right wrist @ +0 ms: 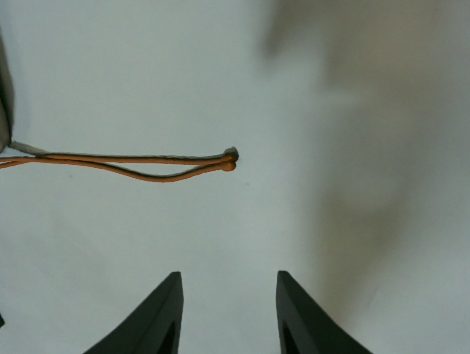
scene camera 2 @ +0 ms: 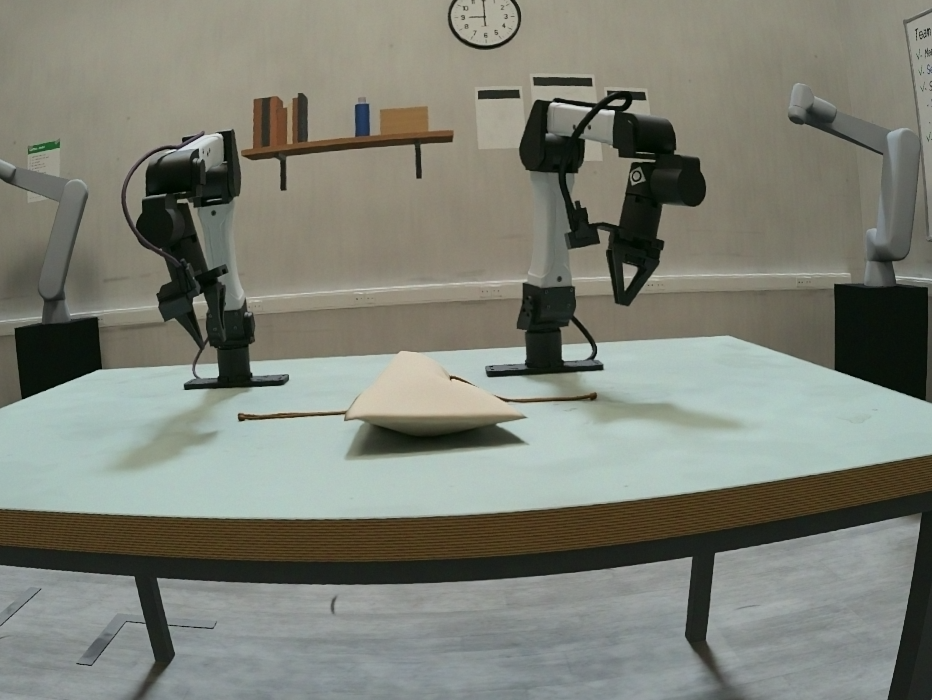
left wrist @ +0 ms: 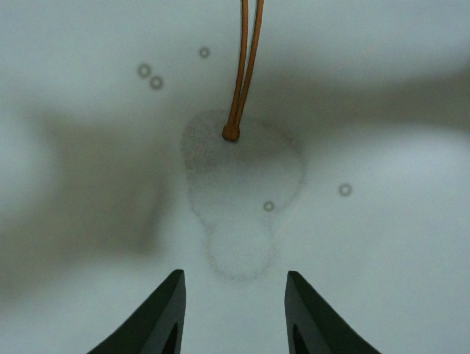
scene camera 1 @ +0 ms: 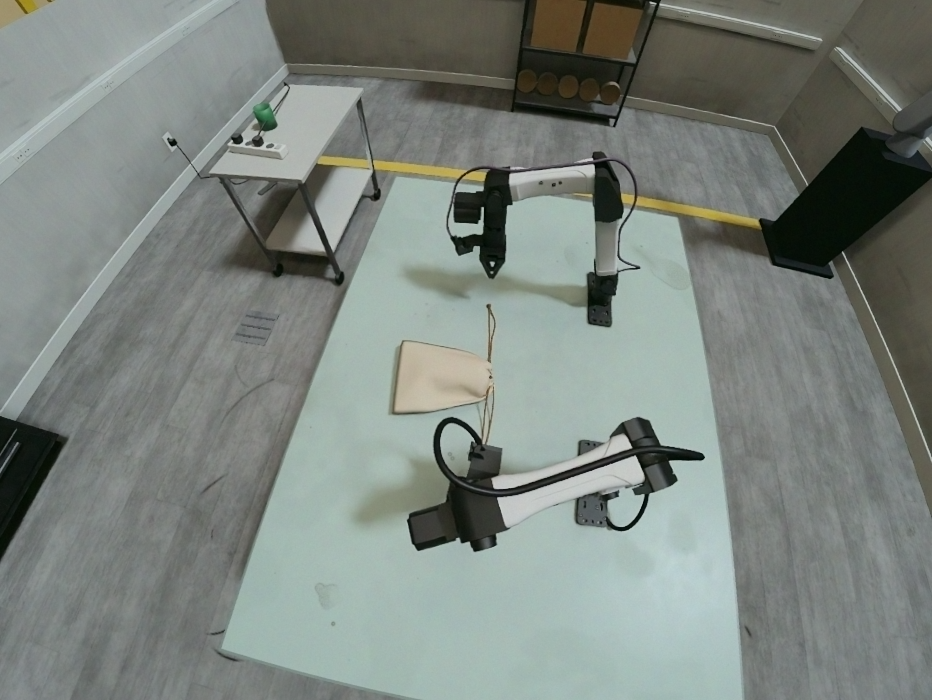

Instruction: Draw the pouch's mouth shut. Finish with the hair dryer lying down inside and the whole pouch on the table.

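The beige pouch [scene camera 1: 440, 376] [scene camera 2: 429, 406] lies flat on the table [scene camera 1: 361, 595] [scene camera 2: 248, 482], bulging in the middle. Its mouth, at its right end in scene camera 1, is gathered narrow. The hair dryer does not show. One brown drawcord [scene camera 1: 491, 331] [scene camera 2: 290, 415] [right wrist: 229, 165] lies stretched toward the right arm's side; the other drawcord [scene camera 1: 488, 421] [scene camera 2: 550, 399] [left wrist: 242, 65] lies toward the left arm's side. My left gripper [left wrist: 235, 284] [scene camera 2: 625, 302] is open and empty, raised above its cord end. My right gripper [right wrist: 229, 285] [scene camera 2: 210, 345] [scene camera 1: 491, 274] is open and empty, raised beyond its cord end.
The bases of both arms stand on the table at the right in scene camera 1. A wheeled cart [scene camera 1: 320, 128] with a power strip [scene camera 1: 257, 149] and a green object [scene camera 1: 264, 116] stands beyond the table. A shelf rack [scene camera 1: 566, 109] stands at the back wall.
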